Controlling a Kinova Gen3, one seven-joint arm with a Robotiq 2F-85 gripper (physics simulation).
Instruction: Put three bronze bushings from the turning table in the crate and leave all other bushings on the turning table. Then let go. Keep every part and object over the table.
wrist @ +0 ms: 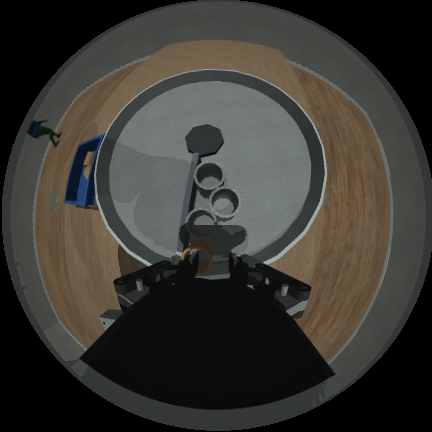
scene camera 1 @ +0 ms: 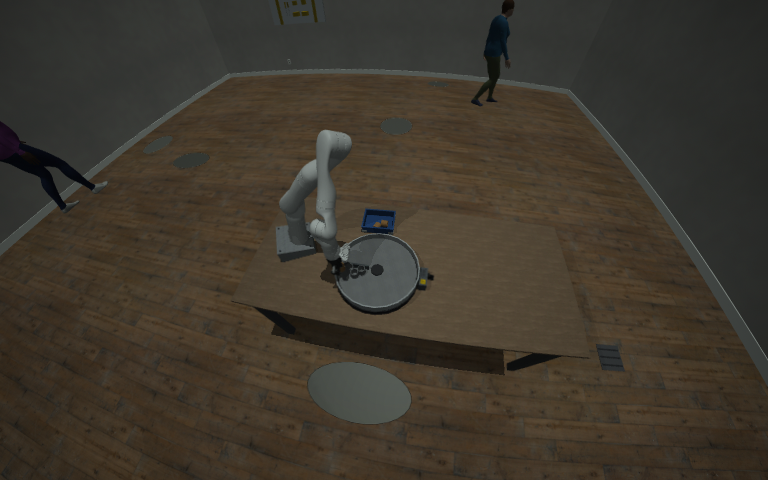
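Where they show: gripper, fingertip midpoint: (wrist: 213,259) (scene camera 1: 339,270); arm's base, origin of the base link: (scene camera 1: 299,238).
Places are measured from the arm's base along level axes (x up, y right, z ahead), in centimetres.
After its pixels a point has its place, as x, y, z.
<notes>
My gripper (scene camera 1: 336,271) {1.3, 18.0, 27.6} (wrist: 213,259) {1.3, 18.0, 27.6} is partly open, low over the turning table's near rim in the wrist view. A bronze bushing (wrist: 209,256) {2.8, 17.6, 28.4} stands upright there; the left finger overlaps it in view, and whether that finger is inside the ring is unclear. Three grey bushings (wrist: 197,176) {1.7, 15.1, 38.3} (wrist: 212,202) {0.9, 17.3, 35.1} (wrist: 200,210) {1.1, 15.8, 33.9} stand in a row beside the bar on the turning table (scene camera 1: 396,283) {-1.0, 21.3, 56.1} (wrist: 265,130) {-1.0, 25.6, 49.7}. The blue crate (scene camera 1: 378,212) {-3.0, -26.4, 41.6} (wrist: 85,204) {-1.6, -12.6, 33.5} holds two bronze bushings (scene camera 1: 384,223) {-2.4, -17.4, 46.2} (wrist: 89,158) {-2.5, -17.2, 45.8}. The bronze bushing by the fingers is hidden in the scene view.
A low grey bar (wrist: 189,200) {2.2, 14.5, 35.0} runs from the dark hub (scene camera 1: 377,270) {-0.2, 15.4, 46.1} (wrist: 204,140) {-0.2, 15.0, 45.3} towards the rim, left of the bushings in the wrist view. A raised wall surrounds the turning table. A small box with a yellow part (scene camera 1: 423,281) {-0.5, 19.3, 69.2} sits at its right side in the scene view.
</notes>
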